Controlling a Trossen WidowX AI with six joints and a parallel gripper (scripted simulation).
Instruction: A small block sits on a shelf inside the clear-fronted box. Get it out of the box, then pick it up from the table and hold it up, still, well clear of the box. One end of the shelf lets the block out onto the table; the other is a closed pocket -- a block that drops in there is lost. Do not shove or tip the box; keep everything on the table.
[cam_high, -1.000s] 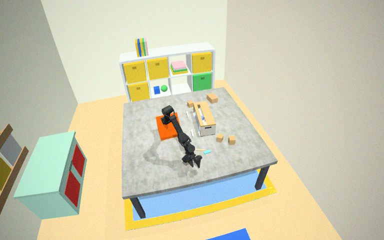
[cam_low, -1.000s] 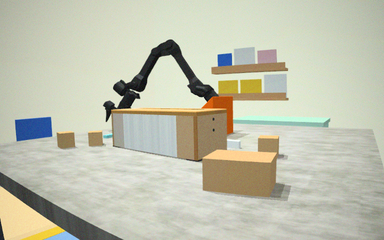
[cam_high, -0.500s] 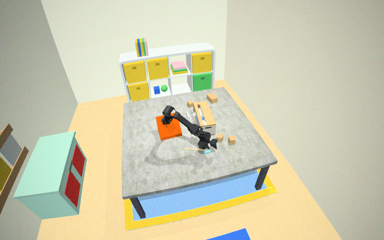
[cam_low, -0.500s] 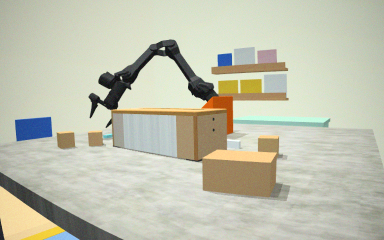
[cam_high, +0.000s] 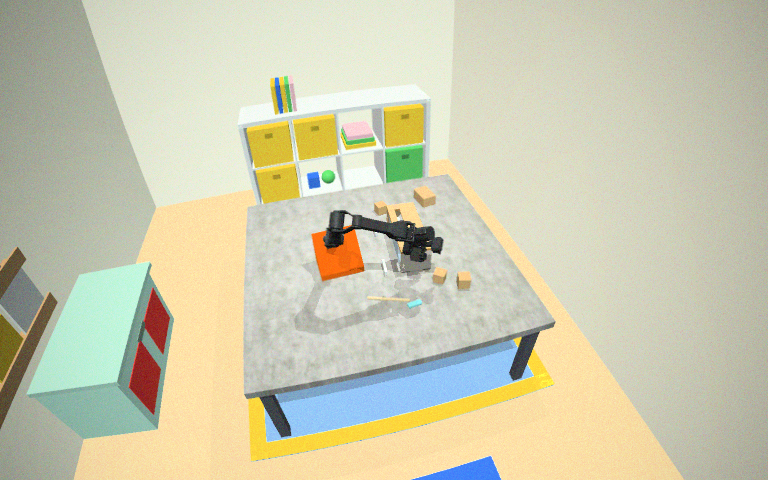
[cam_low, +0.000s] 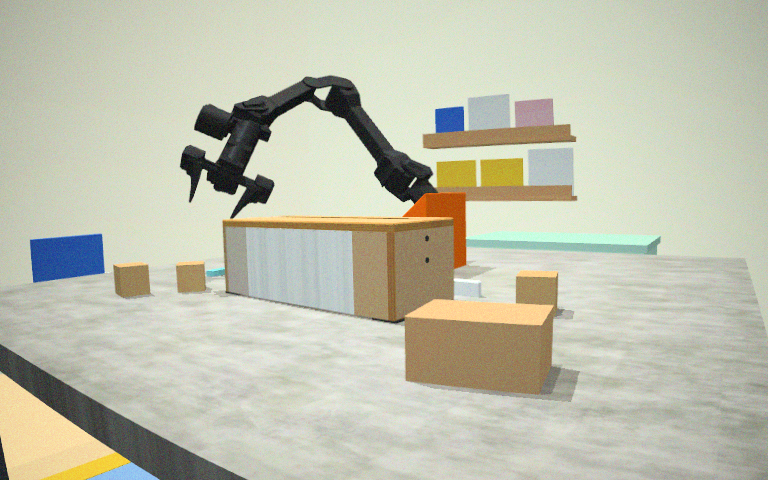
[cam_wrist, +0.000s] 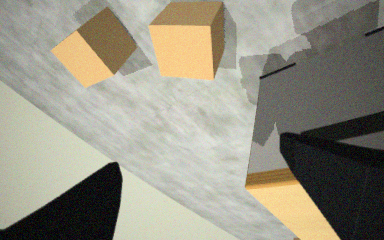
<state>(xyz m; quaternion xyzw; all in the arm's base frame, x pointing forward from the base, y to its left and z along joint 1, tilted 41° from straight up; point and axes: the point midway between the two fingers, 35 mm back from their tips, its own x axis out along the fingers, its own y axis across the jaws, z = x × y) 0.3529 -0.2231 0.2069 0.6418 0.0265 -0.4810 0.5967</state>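
My gripper tip is now 24 cm to the right of the blue block, 6 cm above it and 2 cm past it. Also, from my gripper tip: cyan piece: 14 cm below, 14 cm behind, 12 cm to the right; wooden box: 27 cm to the left, 8 cm below, 3 cm behind; thin stick: 23 cm behind, 14 cm below, 4 cm to the right.
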